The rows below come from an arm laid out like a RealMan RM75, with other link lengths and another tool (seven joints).
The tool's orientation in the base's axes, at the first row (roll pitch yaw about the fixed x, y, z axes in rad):
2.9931, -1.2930, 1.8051
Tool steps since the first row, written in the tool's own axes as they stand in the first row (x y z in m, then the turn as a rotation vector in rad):
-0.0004, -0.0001, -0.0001, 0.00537, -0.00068, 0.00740
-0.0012, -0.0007, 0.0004, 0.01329, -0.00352, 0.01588
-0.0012, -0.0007, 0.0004, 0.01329, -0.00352, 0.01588
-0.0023, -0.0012, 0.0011, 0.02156, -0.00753, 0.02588
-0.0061, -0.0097, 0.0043, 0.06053, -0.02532, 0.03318
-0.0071, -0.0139, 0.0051, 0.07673, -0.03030, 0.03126
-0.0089, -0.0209, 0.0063, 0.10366, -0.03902, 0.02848
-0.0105, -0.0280, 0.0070, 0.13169, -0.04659, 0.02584
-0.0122, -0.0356, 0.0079, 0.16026, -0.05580, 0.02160
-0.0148, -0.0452, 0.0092, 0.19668, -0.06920, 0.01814
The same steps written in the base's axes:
-0.0001, -0.0002, -0.0004, -0.00159, 0.00847, 0.00313
-0.0007, 0.0000, -0.0013, -0.00557, 0.01846, 0.00833
-0.0007, 0.0000, -0.0013, -0.00557, 0.01846, 0.00833
-0.0011, 0.0003, -0.0026, -0.01086, 0.02989, 0.01341
-0.0096, 0.0016, -0.0074, -0.03160, 0.04567, 0.04818
-0.0138, 0.0017, -0.0088, -0.03744, 0.04770, 0.06408
-0.0207, 0.0018, -0.0111, -0.04762, 0.05142, 0.09038
-0.0277, 0.0014, -0.0131, -0.05673, 0.05567, 0.11774
-0.0353, 0.0011, -0.0153, -0.06739, 0.05838, 0.14599
-0.0447, 0.0008, -0.0186, -0.08277, 0.06355, 0.18141

